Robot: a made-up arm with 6 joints.
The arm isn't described. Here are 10 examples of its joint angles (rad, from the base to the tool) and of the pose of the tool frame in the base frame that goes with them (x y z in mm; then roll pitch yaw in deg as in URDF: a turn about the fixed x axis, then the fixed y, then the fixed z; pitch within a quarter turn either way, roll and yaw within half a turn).
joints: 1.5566 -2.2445 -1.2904 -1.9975 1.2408 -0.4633
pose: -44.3 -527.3 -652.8 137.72 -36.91 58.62
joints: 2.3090 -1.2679 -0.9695 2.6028 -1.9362 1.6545
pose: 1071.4 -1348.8 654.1 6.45 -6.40 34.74
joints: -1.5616 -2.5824 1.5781 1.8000 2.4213 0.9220
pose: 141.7 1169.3 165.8 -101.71 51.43 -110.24
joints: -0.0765 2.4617 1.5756 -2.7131 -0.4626 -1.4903
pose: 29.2 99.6 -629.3 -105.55 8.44 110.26
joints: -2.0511 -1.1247 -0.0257 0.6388 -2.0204 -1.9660
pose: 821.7 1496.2 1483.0 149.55 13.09 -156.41
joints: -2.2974 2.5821 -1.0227 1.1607 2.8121 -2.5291
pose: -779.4 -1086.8 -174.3 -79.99 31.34 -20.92
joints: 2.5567 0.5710 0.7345 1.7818 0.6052 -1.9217
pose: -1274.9 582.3 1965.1 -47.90 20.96 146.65
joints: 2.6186 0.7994 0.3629 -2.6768 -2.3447 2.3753
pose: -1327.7 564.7 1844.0 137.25 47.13 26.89
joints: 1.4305 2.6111 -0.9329 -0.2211 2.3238 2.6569
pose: 85.6 1247.9 -317.2 -111.07 62.16 -170.68
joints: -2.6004 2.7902 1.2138 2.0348 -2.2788 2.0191
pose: 147.3 0.1 -724.7 12.93 7.67 161.86
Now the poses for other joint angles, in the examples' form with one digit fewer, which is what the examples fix.
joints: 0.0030 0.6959 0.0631 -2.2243 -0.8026 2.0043
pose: 1233 123 2262 -62.6 19.2 -8.5
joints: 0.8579 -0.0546 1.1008 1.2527 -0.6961 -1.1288
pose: 336 488 2326 3.8 19.0 9.8
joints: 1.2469 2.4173 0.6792 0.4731 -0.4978 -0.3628
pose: 156 762 -908 -147.6 54.6 -64.3
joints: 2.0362 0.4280 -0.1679 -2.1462 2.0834 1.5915
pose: -289 433 2532 82.3 40.7 47.0
